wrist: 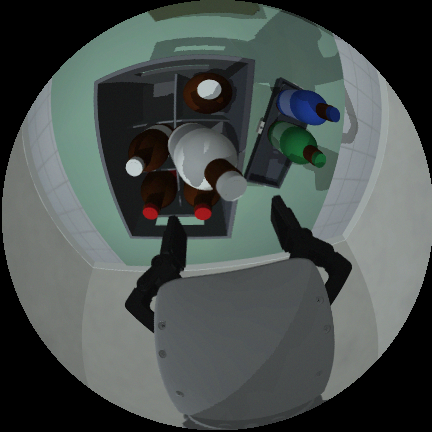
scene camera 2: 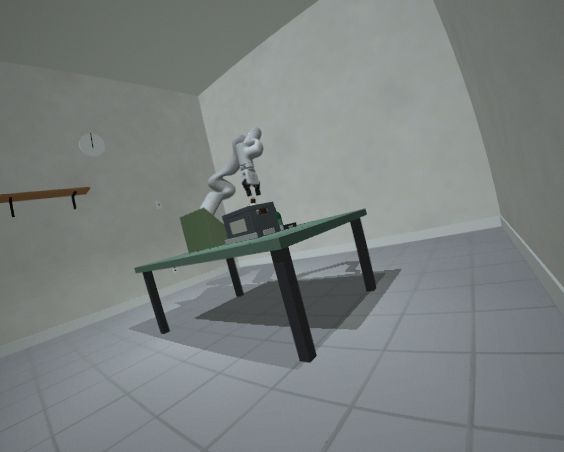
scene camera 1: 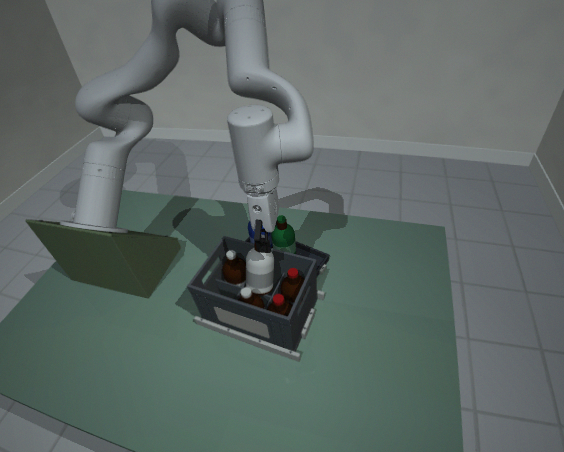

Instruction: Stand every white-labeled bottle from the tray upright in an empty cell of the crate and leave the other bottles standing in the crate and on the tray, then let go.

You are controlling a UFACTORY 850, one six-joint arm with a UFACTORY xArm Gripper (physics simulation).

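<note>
I can see my gripper (scene camera 1: 267,237), and the wrist view has the gripper (wrist: 225,216) too. There is a white bottle (scene camera 1: 259,266), which I also find in the wrist view as the same white bottle (wrist: 205,159). A green bottle (wrist: 297,144) is visible to me, and so is a blue bottle (wrist: 307,106).
</note>
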